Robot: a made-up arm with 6 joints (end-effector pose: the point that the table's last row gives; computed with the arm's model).
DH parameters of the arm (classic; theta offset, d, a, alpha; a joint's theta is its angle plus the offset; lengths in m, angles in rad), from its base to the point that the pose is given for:
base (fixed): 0 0.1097 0 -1.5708
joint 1: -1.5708 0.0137 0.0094 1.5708
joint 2: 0 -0.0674 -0.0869 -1.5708
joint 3: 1.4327 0 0.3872 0
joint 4: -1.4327 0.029 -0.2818 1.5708
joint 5: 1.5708 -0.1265 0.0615 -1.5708
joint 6: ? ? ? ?
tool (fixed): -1.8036 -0.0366 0 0
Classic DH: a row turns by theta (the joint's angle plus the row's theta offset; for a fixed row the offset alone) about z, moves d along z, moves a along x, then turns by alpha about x.
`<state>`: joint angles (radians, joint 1 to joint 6).
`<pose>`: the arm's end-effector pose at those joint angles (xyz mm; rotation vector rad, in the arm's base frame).
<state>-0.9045 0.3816 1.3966 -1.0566 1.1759 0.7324</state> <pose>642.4 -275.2 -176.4 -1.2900 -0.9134 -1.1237</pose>
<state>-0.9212 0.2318 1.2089 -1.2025 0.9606 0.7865</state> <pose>749.0 -159.8 -42.8 -0.7567 -1.2338 -1.1965</pose>
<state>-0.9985 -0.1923 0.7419 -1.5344 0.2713 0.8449</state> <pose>740.3 113.3 422.0 0.7759 -1.6652 -0.8218</pose>
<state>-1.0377 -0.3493 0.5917 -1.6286 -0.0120 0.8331</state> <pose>641.9 151.8 577.2 1.2429 -1.7333 -0.4863</pose>
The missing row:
joint 6: -0.2328 0 -0.0876 3.1416
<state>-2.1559 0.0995 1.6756 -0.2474 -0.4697 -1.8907</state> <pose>678.6 83.8 374.3 -0.3771 -0.9516 1.8241</pose>
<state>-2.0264 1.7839 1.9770 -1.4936 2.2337 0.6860</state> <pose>-104.1 -691.1 -20.7 1.7330 -0.7411 1.8129</pose>
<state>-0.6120 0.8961 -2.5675 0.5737 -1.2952 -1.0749</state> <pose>-219.0 352.1 181.2 1.1448 1.1908 -2.5666</pose>
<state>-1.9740 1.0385 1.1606 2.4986 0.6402 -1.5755</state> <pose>-54.4 51.1 373.0 1.6242 0.6951 1.3118</pose>
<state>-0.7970 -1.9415 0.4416 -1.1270 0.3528 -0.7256</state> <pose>445.3 306.8 783.1 1.3247 -1.4835 0.4224</pose>
